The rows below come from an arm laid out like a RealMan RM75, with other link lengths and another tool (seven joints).
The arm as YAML. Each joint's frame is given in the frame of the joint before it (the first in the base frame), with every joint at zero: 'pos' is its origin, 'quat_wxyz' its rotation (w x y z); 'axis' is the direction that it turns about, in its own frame. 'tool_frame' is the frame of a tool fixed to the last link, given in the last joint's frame.
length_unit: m
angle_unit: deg
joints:
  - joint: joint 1
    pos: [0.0, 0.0, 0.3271]
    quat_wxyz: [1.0, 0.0, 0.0, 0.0]
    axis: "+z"
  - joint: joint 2
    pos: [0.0, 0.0, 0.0]
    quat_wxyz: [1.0, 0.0, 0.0, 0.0]
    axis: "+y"
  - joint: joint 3
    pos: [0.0, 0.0, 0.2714]
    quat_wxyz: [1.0, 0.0, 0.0, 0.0]
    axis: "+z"
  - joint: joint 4
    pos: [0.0, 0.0, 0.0]
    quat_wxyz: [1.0, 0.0, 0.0, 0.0]
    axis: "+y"
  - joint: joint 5
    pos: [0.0, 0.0, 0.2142]
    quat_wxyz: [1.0, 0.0, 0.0, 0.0]
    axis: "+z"
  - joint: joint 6
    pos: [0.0, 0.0, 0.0]
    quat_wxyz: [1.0, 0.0, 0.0, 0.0]
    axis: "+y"
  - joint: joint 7
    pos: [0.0, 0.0, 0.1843]
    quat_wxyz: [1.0, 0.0, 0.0, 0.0]
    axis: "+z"
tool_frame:
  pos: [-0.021, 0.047, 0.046]
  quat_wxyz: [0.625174, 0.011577, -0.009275, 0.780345]
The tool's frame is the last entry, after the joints.
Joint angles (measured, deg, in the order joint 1, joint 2, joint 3, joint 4, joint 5, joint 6, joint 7), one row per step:
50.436, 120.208, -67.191, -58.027, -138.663, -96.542, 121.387
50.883, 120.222, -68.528, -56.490, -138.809, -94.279, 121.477
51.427, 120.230, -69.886, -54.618, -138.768, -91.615, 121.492
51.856, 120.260, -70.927, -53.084, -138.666, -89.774, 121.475
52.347, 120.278, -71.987, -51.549, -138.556, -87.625, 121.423
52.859, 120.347, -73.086, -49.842, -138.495, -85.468, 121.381
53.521, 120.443, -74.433, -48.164, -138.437, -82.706, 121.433
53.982, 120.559, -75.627, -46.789, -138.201, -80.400, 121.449
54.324, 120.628, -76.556, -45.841, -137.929, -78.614, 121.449
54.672, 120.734, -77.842, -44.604, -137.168, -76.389, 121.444
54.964, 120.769, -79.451, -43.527, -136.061, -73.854, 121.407
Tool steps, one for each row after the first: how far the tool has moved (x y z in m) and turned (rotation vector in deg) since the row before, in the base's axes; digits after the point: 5 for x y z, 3 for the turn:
0.00227, 0.00360, -0.00717, 0.572, -0.765, 0.269
0.00207, 0.00439, -0.00794, 0.725, -0.596, 0.285
0.00184, 0.00213, -0.00612, 0.290, -0.460, 0.139
0.00157, 0.00340, -0.00619, 0.593, -0.438, 0.324
0.00230, 0.00273, -0.00670, 0.481, -0.545, 0.233
0.00139, 0.00476, -0.00749, 0.967, -0.602, 0.618
0.00108, 0.00325, -0.00643, 0.738, -0.364, 0.494
0.00036, 0.00277, -0.00459, 0.639, -0.195, 0.468
-0.00021, 0.00236, -0.00619, 0.637, 0.054, 0.432
-0.00101, 0.00314, -0.00614, 0.860, 0.212, 0.688

